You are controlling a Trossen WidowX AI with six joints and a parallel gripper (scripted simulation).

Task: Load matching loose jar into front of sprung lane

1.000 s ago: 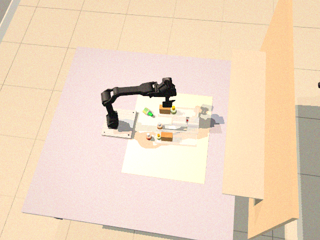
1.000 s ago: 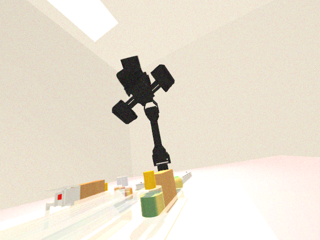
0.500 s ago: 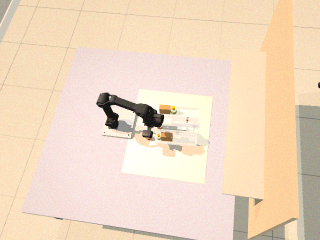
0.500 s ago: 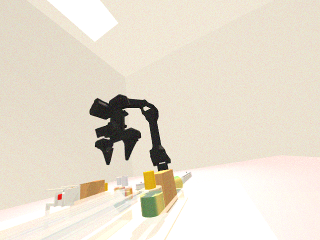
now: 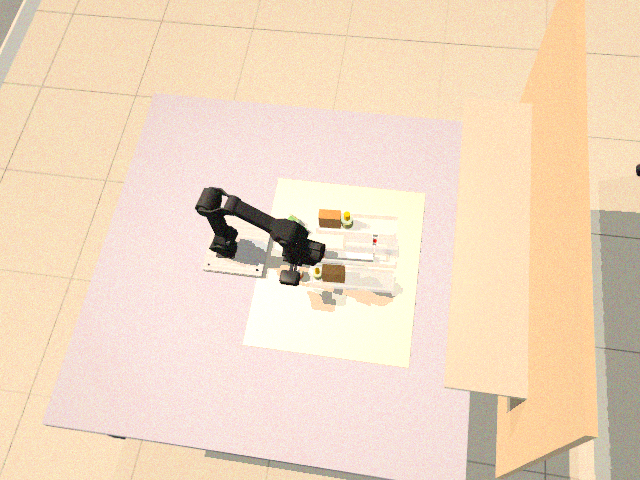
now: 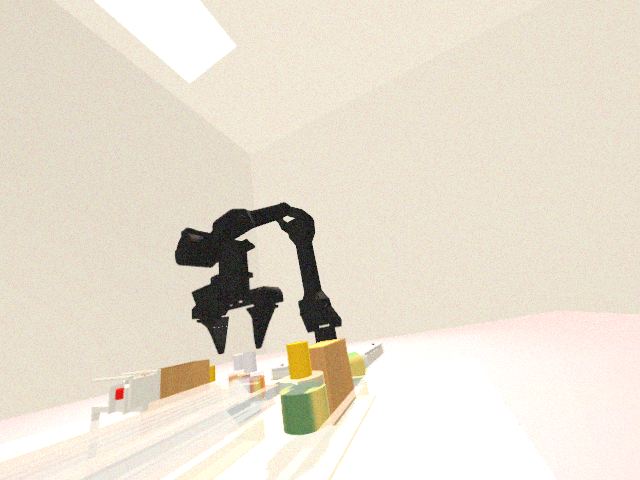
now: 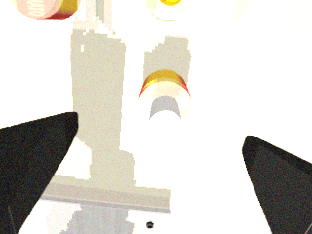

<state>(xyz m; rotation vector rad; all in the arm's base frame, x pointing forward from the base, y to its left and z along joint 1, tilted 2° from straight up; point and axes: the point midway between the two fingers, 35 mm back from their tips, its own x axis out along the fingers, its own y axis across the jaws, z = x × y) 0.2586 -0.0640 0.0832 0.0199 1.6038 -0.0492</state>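
The clear lane rack lies 21 cm ahead of my gripper tip, 11 cm to the left of it and 5 cm below it. Round my gripper tip: red marker: 25 cm ahead, 12 cm to the left; then tall shelf wall: 69 cm ahead, 3 cm to the left, 33 cm above.
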